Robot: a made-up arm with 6 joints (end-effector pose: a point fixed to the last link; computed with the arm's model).
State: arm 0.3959 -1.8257 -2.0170 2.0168 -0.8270 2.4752
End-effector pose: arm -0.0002 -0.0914 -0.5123 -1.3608 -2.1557 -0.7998
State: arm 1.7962 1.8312 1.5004 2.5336 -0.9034 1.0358
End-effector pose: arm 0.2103 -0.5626 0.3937 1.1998 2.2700 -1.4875
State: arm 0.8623 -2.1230 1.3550 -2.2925 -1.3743 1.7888
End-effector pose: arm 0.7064 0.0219 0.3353 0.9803 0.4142 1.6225
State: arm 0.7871 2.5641 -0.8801 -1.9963 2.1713 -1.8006
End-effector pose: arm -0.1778 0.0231 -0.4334 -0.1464 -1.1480 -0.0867
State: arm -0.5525 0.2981 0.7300 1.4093 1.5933 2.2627
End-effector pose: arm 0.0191 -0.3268 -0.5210 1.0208 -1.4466 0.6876
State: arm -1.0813 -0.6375 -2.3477 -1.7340 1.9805 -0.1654
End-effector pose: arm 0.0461 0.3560 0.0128 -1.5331 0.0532 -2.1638
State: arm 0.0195 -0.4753 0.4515 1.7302 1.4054 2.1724
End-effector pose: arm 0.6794 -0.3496 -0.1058 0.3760 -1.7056 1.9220
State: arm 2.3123 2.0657 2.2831 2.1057 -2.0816 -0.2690
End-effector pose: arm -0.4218 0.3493 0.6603 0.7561 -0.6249 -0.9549
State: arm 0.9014 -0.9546 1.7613 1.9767 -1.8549 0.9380
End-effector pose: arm 0.1839 0.3076 -0.6660 -0.6674 -1.9878 -0.5072
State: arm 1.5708 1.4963 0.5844 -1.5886 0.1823 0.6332
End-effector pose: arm 0.3966 0.2570 -0.1226 -0.9096 2.4071 1.5129
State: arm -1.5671 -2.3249 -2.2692 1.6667 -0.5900 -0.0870
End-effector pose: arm 0.3817 -0.1542 -0.2618 -0.5458 2.0319 -1.7060
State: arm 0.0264 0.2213 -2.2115 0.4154 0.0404 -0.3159
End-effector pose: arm -0.0582 -0.0915 0.0123 0.1333 -1.9488 -0.0321
